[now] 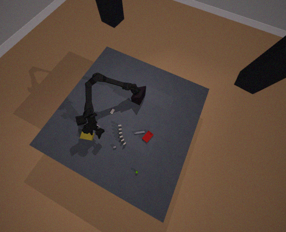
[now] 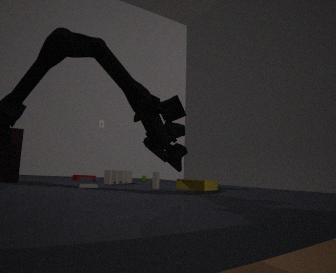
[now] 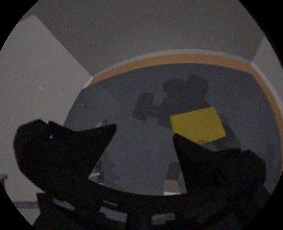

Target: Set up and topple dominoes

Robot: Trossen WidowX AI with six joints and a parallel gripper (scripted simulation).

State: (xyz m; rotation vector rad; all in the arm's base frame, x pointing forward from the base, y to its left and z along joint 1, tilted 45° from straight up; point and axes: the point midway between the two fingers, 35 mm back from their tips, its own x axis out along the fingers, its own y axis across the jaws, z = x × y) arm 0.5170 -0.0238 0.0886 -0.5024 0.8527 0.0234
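Now: gripper tip 9 cm to the left of the yellow block, 5 cm above it and 4 cm short of it. Also, from my gripper tip: red block (37 cm to the left, 26 cm behind, 6 cm below); grey bar (29 cm to the left, 25 cm behind, 6 cm below); small green cube (45 cm to the left, 6 cm below, 4 cm ahead).
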